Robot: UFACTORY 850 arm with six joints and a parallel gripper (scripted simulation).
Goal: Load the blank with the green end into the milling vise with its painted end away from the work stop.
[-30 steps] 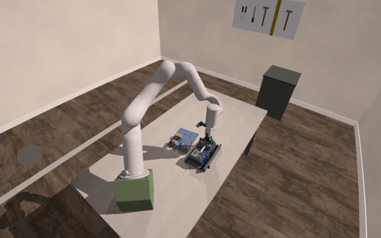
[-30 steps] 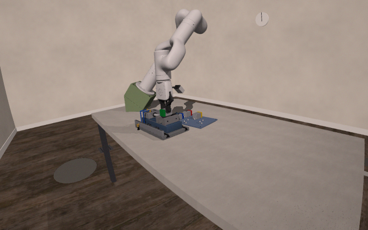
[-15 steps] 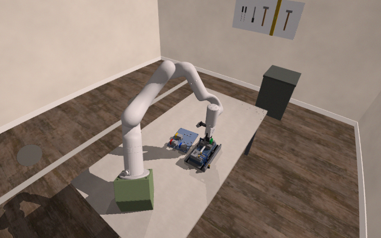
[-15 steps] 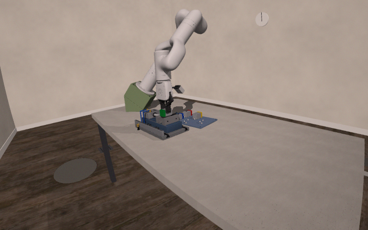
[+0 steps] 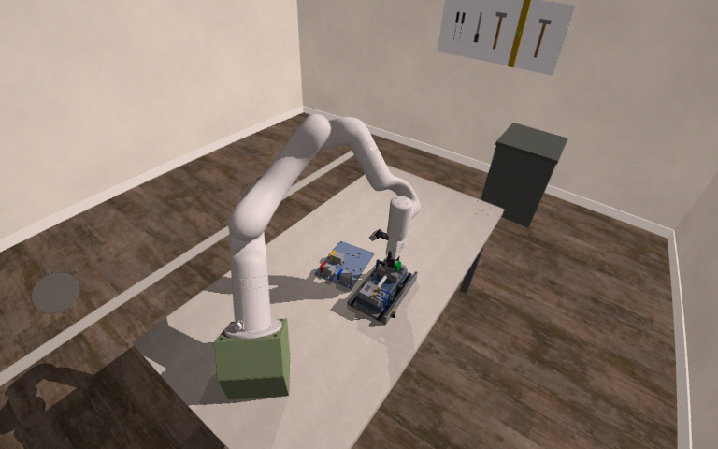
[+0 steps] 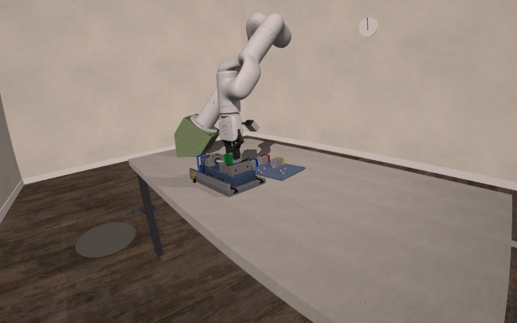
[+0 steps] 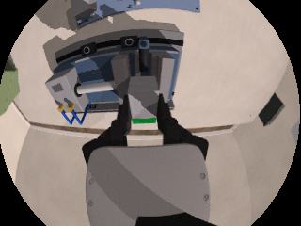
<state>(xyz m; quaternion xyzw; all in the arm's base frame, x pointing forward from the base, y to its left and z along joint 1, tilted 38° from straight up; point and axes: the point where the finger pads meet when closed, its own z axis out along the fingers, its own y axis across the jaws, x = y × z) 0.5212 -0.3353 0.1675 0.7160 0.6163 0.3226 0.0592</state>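
The green-ended blank is 20 mm below my hand. From my hand the other things lie so: jaw block (60 mm below, 30 mm ahead); pale rod (80 mm behind, 60 mm below, 10 mm to the left); blue-ended blank (180 mm to the left, 110 mm below, 100 mm behind).
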